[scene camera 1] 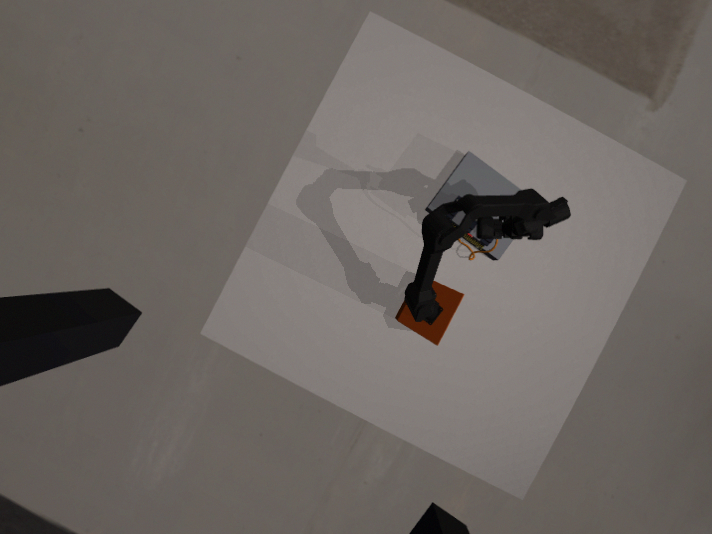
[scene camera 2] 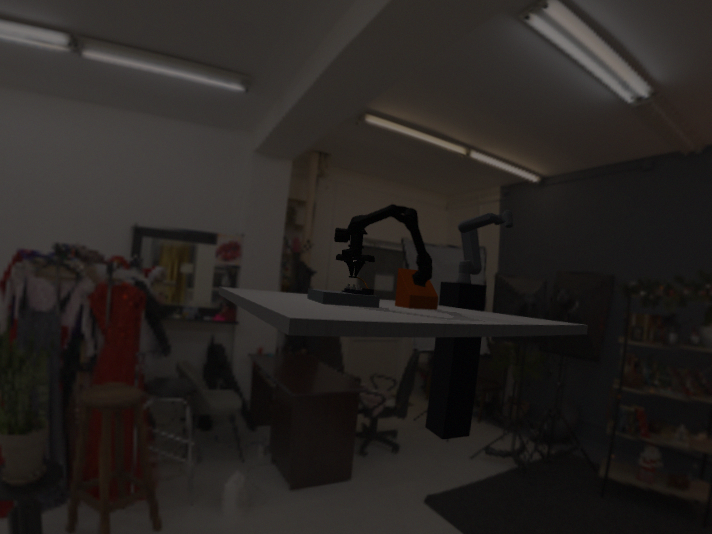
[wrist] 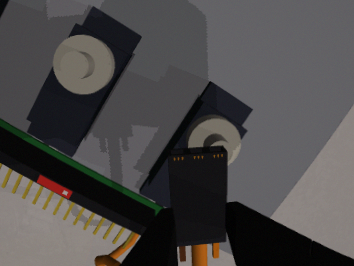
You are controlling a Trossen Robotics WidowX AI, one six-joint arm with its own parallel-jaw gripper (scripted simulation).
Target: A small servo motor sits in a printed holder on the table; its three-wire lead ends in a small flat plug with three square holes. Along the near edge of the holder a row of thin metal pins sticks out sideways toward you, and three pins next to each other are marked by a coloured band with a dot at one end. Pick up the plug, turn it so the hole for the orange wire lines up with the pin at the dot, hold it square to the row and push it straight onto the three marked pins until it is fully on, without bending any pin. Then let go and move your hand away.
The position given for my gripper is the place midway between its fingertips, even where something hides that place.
I see my gripper (scene camera 1: 497, 231) and a grey printed holder (scene camera 1: 472, 176).
My gripper is seen too in the wrist view (wrist: 199, 216). The grey printed holder shows as well in the wrist view (wrist: 285, 67).
